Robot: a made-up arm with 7 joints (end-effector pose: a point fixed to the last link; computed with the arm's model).
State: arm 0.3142 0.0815 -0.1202 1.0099 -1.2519 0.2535 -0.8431
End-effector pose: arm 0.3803 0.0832 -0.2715 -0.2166 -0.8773 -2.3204
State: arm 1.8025 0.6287 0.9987 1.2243 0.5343 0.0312 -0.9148
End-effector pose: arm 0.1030 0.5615 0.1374 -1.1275 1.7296 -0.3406
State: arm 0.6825 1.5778 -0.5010 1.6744 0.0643 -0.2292 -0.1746
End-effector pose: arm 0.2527 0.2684 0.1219 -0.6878 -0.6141 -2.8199
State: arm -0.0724 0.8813 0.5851 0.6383 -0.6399 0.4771 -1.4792
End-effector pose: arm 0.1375 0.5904 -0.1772 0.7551 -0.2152 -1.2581
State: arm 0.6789 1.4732 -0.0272 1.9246 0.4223 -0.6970 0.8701
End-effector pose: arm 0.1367 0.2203 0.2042 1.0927 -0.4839 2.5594
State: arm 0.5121 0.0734 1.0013 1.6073 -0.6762 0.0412 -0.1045
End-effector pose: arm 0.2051 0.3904 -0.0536 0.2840 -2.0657 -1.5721
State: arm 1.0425 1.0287 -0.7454 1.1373 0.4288 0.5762 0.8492
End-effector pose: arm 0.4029 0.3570 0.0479 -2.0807 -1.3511 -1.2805
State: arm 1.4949 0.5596 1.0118 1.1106 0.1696 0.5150 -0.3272
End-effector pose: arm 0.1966 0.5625 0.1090 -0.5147 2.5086 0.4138
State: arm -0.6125 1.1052 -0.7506 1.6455 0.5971 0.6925 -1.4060
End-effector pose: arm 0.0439 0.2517 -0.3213 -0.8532 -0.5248 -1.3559
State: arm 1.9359 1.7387 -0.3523 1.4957 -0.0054 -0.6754 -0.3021
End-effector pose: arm -0.0822 0.3153 0.2852 -1.4797 0.2365 2.6443
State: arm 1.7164 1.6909 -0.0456 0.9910 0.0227 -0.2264 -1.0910
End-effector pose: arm -0.1363 0.4787 0.2784 2.5346 -1.1689 -1.3628
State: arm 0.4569 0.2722 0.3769 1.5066 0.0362 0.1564 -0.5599
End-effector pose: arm 0.3088 0.3379 -0.0346 0.1087 -2.5774 -1.5350
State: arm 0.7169 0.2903 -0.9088 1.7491 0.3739 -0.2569 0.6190
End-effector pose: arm 0.2867 -0.0218 -0.0118 1.5332 0.2415 1.2442
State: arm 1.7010 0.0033 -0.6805 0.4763 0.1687 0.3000 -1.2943
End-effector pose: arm 0.5452 0.0600 0.2490 0.5215 -2.2862 -1.8499
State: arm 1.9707 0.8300 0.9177 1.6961 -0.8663 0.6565 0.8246
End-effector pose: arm -0.1218 0.4019 0.1594 -0.9061 2.2533 1.4582
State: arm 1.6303 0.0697 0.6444 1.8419 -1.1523 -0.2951 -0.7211
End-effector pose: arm 0.0957 0.2528 0.2513 -2.2205 1.3381 1.2957
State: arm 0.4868 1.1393 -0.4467 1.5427 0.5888 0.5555 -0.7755
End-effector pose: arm 0.3389 0.3217 -0.0016 -0.4255 -1.6668 -1.7007
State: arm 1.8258 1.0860 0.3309 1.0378 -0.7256 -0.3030 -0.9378
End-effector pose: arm 0.0068 0.4655 0.3061 2.4625 -1.1793 -1.4783
